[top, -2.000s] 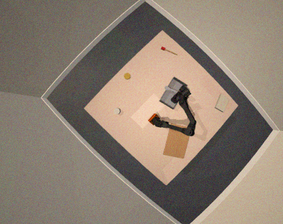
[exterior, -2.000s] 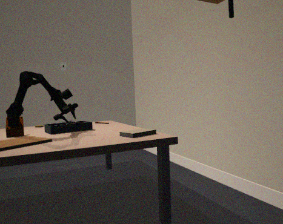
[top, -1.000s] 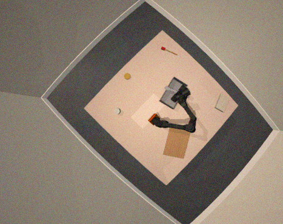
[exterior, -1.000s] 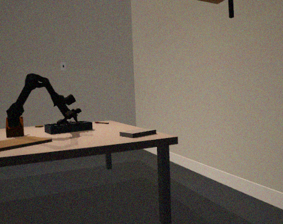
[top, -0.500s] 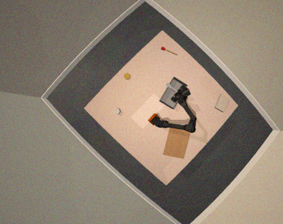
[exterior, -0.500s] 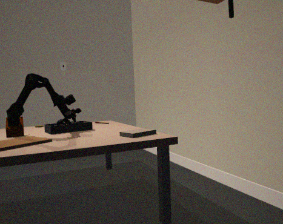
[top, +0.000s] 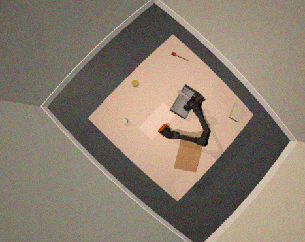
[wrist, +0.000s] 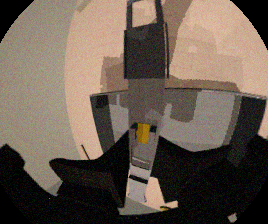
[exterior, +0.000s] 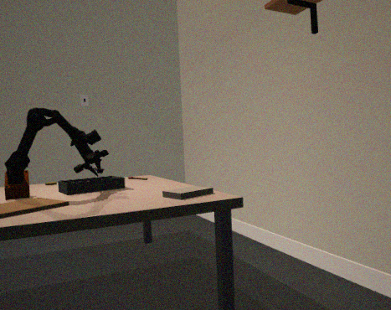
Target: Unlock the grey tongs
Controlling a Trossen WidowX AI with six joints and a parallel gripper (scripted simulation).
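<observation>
My gripper tip is 40 mm past the roasting tin, 30 mm to the right of it and 50 mm above it. Also, from my gripper tip: wooden board: 370 mm behind, 400 mm to the right, 70 mm below; then yellow lock piece: 10 mm behind, 20 mm to the right, 30 mm above; then red-headed spatula: 270 mm ahead, 430 mm to the left, 70 mm below.
</observation>
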